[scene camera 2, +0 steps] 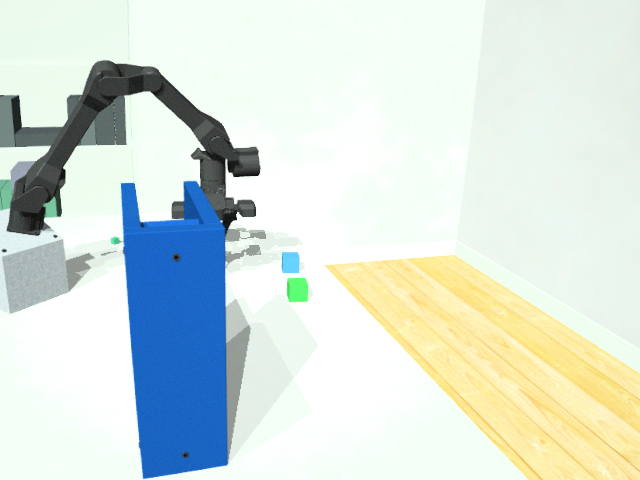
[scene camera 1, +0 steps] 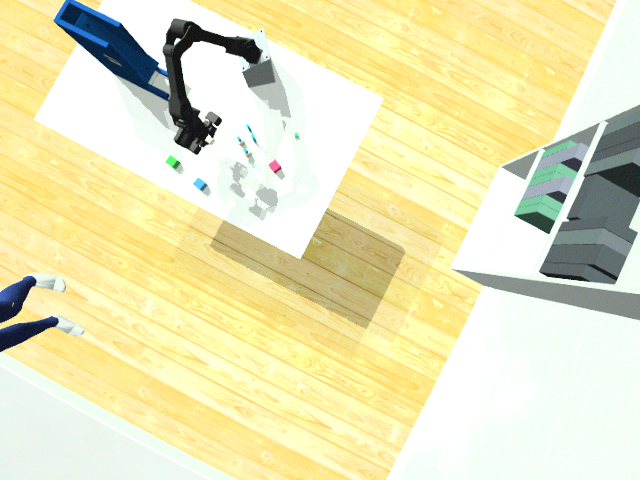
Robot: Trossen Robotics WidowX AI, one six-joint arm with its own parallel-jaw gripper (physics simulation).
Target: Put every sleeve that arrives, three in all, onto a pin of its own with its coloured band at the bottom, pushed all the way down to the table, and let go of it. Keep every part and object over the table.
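Observation:
My gripper (scene camera 1: 205, 138) (scene camera 2: 227, 220) hangs over the white table (scene camera 1: 328, 114) (scene camera 2: 366, 381), left of the pins. It points down and is shut on a small pale sleeve (scene camera 1: 209, 139), of which only a tip shows between the fingers in scene camera 1. In scene camera 2 the blue tower hides part of the fingers and the sleeve. Several thin pins with cyan tips (scene camera 1: 248, 128) (scene camera 1: 253, 139) (scene camera 1: 246, 150) stand close together near the table's middle. They are too small to tell whether a sleeve sits on any of them.
A tall blue chute tower (scene camera 1: 118, 50) (scene camera 2: 175, 333) stands at the table's left end, close to the gripper. A green cube (scene camera 1: 172, 162) (scene camera 2: 297, 290), a blue cube (scene camera 1: 200, 183) (scene camera 2: 290, 262), a pink cube (scene camera 1: 274, 166) and a tiny green piece (scene camera 1: 296, 135) lie around. A grey box (scene camera 1: 260, 75) stands behind.

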